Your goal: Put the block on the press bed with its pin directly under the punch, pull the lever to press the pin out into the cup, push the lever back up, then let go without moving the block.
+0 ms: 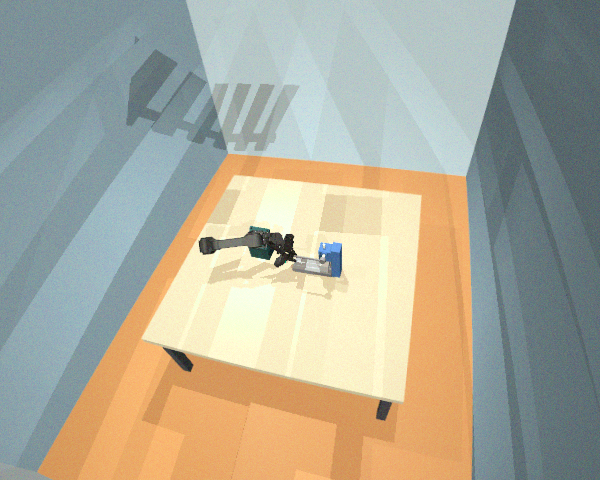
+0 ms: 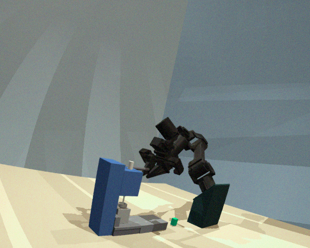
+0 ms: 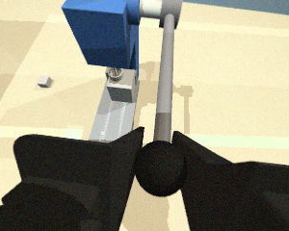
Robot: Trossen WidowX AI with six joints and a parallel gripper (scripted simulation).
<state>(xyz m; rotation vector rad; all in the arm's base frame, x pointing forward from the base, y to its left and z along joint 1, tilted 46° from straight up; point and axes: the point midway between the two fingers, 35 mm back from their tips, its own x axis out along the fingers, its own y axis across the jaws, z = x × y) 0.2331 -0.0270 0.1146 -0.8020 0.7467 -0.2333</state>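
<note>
The grey lever lies 5 cm ahead of my gripper tip, 3 cm above it and 2 cm to the left of it. The rest, counted from my gripper tip: thin punch rod: 12 cm ahead, 8 cm to the left, 3 cm below; then small grey piece: 28 cm to the left, 16 cm below, 12 cm ahead; then small green cube: 15 cm below, 12 cm behind, 8 cm to the left.
</note>
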